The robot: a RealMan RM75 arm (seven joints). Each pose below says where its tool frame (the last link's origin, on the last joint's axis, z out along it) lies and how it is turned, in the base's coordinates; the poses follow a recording.
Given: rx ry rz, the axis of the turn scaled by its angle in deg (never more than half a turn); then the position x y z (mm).
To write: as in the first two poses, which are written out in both.
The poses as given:
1: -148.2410 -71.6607 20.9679 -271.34 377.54 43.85
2: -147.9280 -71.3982 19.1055 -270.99 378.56 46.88
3: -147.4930 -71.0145 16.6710 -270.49 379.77 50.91
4: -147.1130 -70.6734 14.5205 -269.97 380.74 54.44
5: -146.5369 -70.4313 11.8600 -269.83 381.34 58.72
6: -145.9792 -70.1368 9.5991 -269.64 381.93 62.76
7: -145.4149 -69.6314 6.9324 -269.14 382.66 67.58
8: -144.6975 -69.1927 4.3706 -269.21 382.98 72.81
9: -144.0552 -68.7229 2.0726 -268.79 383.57 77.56
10: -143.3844 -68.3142 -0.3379 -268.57 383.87 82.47
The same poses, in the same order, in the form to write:
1: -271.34 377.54 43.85 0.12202 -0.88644 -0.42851 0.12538
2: -270.99 378.56 46.88 0.12737 -0.88727 -0.42825 0.11459
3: -270.49 379.77 50.91 0.13446 -0.88823 -0.42766 0.10040
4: -269.97 380.74 54.44 0.14044 -0.88894 -0.42705 0.08774
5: -269.83 381.34 58.72 0.14767 -0.88905 -0.42731 0.07196
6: -269.64 381.93 62.76 0.15438 -0.88900 -0.42712 0.05846
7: -269.14 382.66 67.58 0.16181 -0.88922 -0.42580 0.04239
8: -269.21 382.98 72.81 0.16978 -0.88873 -0.42498 0.02684
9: -268.79 383.57 77.56 0.17690 -0.88825 -0.42375 0.01278
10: -268.57 383.87 82.47 0.18372 -0.88740 -0.42280 -0.00209
